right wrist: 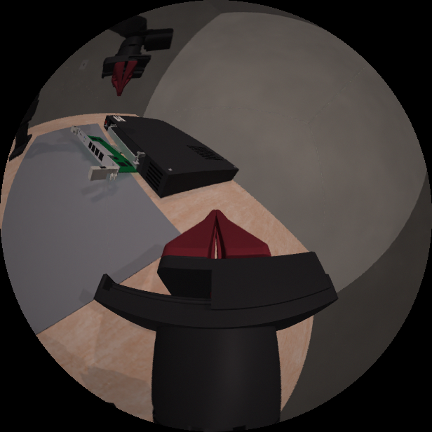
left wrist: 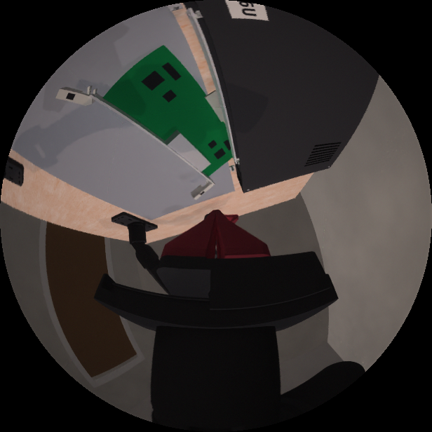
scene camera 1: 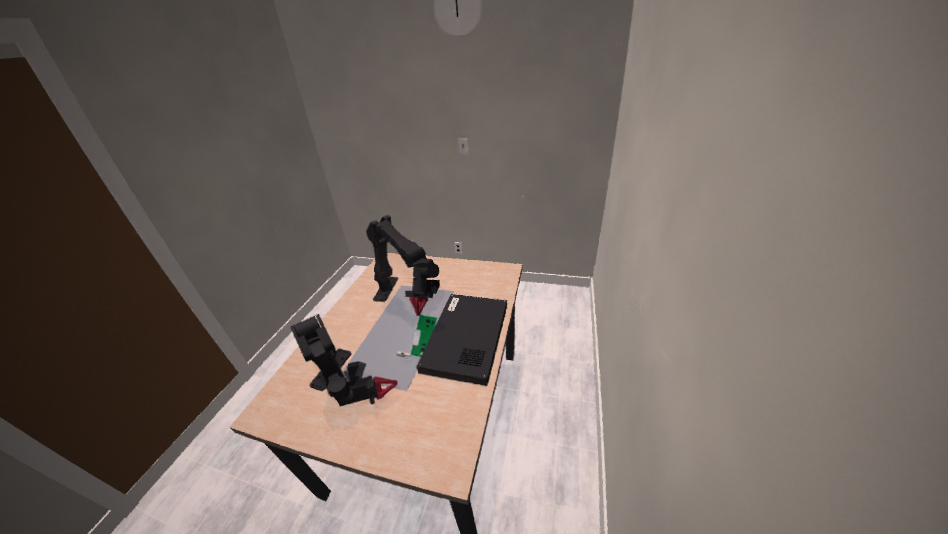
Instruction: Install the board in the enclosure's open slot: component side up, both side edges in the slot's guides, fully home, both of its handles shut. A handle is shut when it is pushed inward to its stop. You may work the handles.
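Places are measured from the left arm's base along level axes (x back, y right, z up), in metres.
Where they show: left gripper, fingertip midpoint: (scene camera 1: 418, 315); right gripper, fingertip midpoint: (scene camera 1: 397, 382); left arm's base, link origin: (scene camera 1: 386, 289).
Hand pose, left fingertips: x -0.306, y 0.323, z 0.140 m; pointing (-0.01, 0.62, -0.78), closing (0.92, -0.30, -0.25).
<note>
Each offset is from my left fingertips to the top centre of the thing. "spot": to the spot under its first point. Level surfaces: height alone.
The green board @[spot: dz -0.126, dx -0.002, dy -0.014 m] (scene camera 1: 424, 334) (left wrist: 185, 115) (right wrist: 129, 169) shows its chip side up, beside the front of the black enclosure @[dz -0.088, dx -0.181, dy -0.025 m] (scene camera 1: 464, 338) (left wrist: 290, 90) (right wrist: 175, 145). In the left wrist view it is angled to the enclosure's front. Whether its edges are in the guides cannot be told. One pale handle (left wrist: 75, 96) juts out at the far end of its front panel; the other handle (left wrist: 200, 190) (right wrist: 102, 173) juts out at the near end. My left gripper (scene camera 1: 418, 313) (left wrist: 215, 215) (right wrist: 119, 94) is shut and empty, raised near the far end. My right gripper (scene camera 1: 396, 382) (right wrist: 215, 215) is shut and empty, away from the board.
A grey mat @[dz -0.138 m] (scene camera 1: 384, 344) (left wrist: 115, 170) (right wrist: 90, 225) lies on the wooden table @[dz -0.140 m] (scene camera 1: 398, 444) (right wrist: 200, 205), partly under the board. A metal strip with small latches runs along the enclosure's front. The enclosure stands close to the table's right edge in the scene view.
</note>
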